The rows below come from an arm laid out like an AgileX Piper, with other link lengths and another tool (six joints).
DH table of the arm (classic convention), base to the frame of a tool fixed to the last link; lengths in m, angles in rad. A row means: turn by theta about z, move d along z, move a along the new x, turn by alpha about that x. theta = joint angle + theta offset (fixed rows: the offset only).
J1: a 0, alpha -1.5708, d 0.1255, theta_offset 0
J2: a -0.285, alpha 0, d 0, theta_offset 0.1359
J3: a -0.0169, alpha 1.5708, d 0, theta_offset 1.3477
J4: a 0, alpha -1.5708, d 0.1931, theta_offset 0
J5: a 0, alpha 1.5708, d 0, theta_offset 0
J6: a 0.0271, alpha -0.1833, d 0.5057, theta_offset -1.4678
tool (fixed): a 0, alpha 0, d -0.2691, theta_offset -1.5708
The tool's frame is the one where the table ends.
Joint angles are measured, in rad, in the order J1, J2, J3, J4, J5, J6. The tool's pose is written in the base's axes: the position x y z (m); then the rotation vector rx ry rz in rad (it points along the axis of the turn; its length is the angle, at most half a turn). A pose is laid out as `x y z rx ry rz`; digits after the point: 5 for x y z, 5 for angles.
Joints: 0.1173, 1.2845, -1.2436, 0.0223, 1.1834, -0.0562
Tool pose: 0.29495 0.00980 0.23377 -3.06512 -0.10823 -0.38118
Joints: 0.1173, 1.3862, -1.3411, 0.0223, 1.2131, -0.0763
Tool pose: 0.31732 0.01349 0.23130 -3.07822 -0.13877 -0.33110
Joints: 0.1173, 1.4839, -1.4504, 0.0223, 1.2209, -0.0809
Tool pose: 0.34552 0.01706 0.23411 -3.07827 -0.14595 -0.33725
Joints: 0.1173, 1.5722, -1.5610, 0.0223, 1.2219, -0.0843
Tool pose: 0.37408 0.02060 0.23910 -3.07377 -0.15124 -0.37007
